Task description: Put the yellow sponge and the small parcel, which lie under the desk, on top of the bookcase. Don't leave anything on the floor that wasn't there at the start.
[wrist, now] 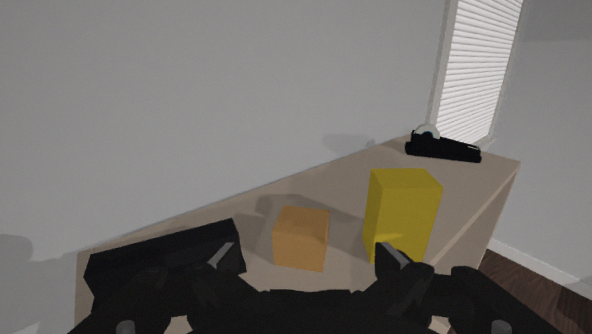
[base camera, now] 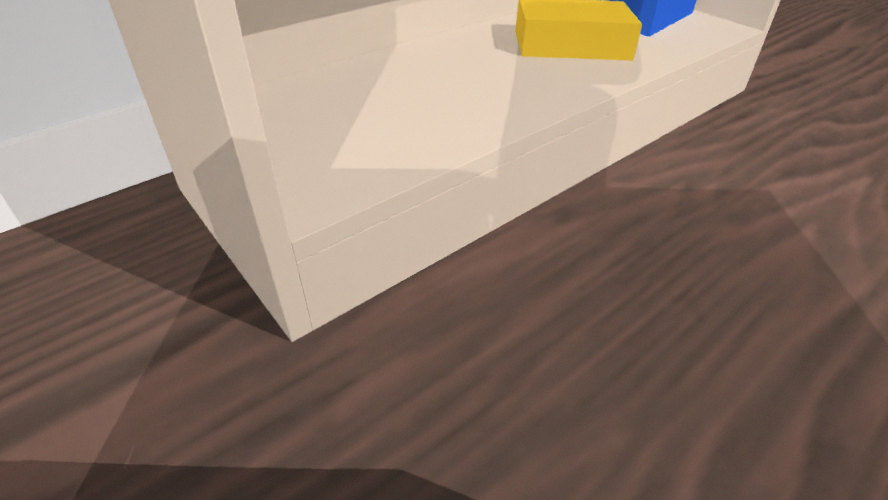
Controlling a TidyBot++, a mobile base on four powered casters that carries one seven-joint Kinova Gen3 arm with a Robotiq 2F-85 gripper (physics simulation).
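Frame: origin at the arm's base, x ahead, y left, z up, level; centimetres.
Seen in the pictures: gripper, fingertip midpoint: (wrist: pixel 306 257).
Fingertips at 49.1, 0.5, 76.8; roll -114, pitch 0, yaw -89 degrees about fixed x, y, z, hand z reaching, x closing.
Observation:
A point is followed by its place in that frame, as x, y, z.
The small parcel (wrist: pixel 300 240) {57.8, 1.0, 70.6}, a tan-orange box, stands on top of the beige bookcase (wrist: pixel 340 185) {77.1, -6.0, 66.3} (base camera: pixel 546 161) {56.3, -11.3, -33.9}. The yellow sponge (wrist: pixel 405 217) {58.7, -10.0, 72.8}, a tall yellow block, stands on the same top to the parcel's right, apart from it. My gripper (wrist: pixel 306 257) {49.1, 0.5, 76.8} is open and empty. In the wrist view its fingertips are spread in front of the parcel, one toward a black object and one overlapping the sponge's lower part. The parcel is clear of the fingers. The gripper does not show in the base camera view.
The black object (wrist: pixel 170 252) {54.4, 13.2, 71.7} lies left of the parcel on the bookcase top. A black item with a pale disc (wrist: pixel 442 150) {90.4, -31.3, 68.0} is at the far end, near the window blind. On the lower shelf are a yellow block (base camera: pixel 577 40) {73.4, -17.0, -27.4} and a blue one (base camera: pixel 671 15) {86.9, -33.8, -28.1}. The wall (wrist: pixel 200 100) {76.4, 16.8, 81.9} runs behind.

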